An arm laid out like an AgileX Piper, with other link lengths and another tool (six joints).
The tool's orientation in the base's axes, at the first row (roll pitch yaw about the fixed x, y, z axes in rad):
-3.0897 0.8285 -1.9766
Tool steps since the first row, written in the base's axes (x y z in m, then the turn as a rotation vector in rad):
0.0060 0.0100 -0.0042 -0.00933 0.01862 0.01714
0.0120 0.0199 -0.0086 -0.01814 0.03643 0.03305
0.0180 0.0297 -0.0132 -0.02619 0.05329 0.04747
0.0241 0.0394 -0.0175 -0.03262 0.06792 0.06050
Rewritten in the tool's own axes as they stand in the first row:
-0.0047 -0.0010 0.0114 -0.02171 0.01581 -0.00252
-0.0092 -0.0020 0.0229 -0.04214 0.03085 -0.00456
-0.0135 -0.0030 0.0345 -0.06109 0.04485 -0.00596
-0.0180 -0.0042 0.0458 -0.07806 0.05648 -0.00734

